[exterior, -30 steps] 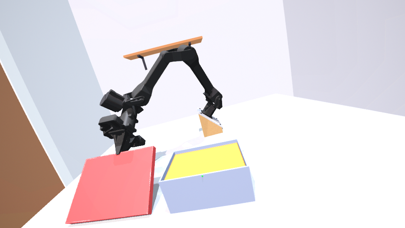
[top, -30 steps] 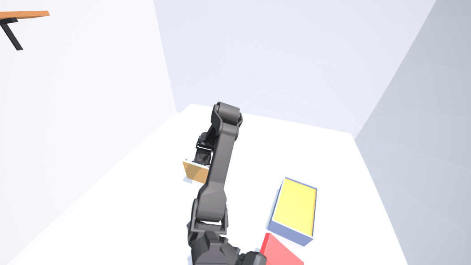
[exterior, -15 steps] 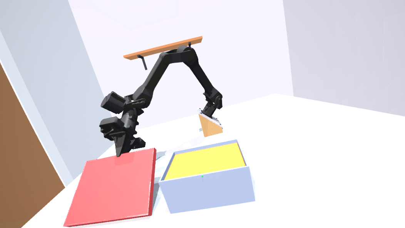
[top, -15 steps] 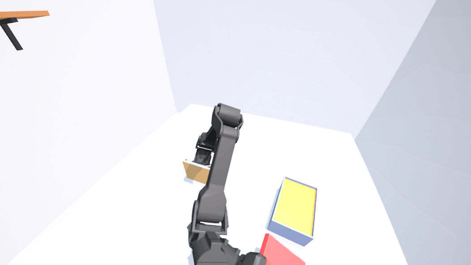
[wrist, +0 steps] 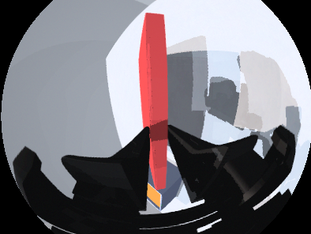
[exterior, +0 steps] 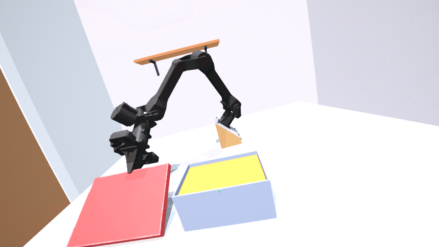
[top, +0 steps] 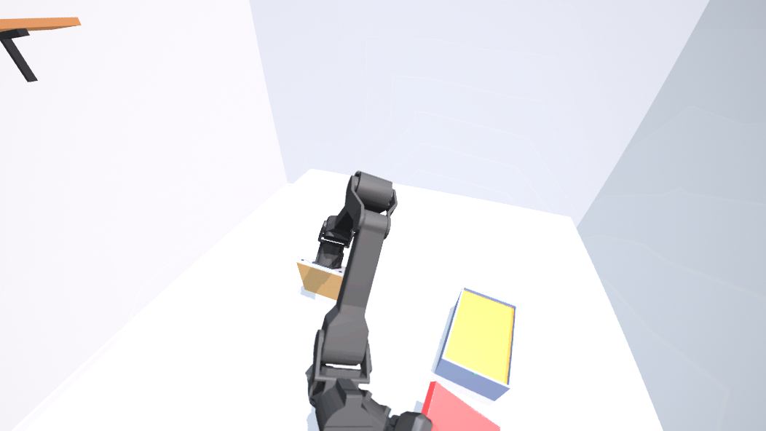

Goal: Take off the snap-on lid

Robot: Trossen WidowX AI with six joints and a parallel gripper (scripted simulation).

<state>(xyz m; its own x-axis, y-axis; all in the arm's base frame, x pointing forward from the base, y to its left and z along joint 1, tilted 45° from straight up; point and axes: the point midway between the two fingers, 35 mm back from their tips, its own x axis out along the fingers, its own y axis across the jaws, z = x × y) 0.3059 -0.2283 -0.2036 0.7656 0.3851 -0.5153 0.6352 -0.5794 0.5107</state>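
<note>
Right now my gripper tip is 7 cm short of the red lid, 1 cm to the left of it and 4 cm above it. From my gripper tip the other things lie so: pale blue storage box: 9 cm ahead, 27 cm to the left, 5 cm below.
</note>
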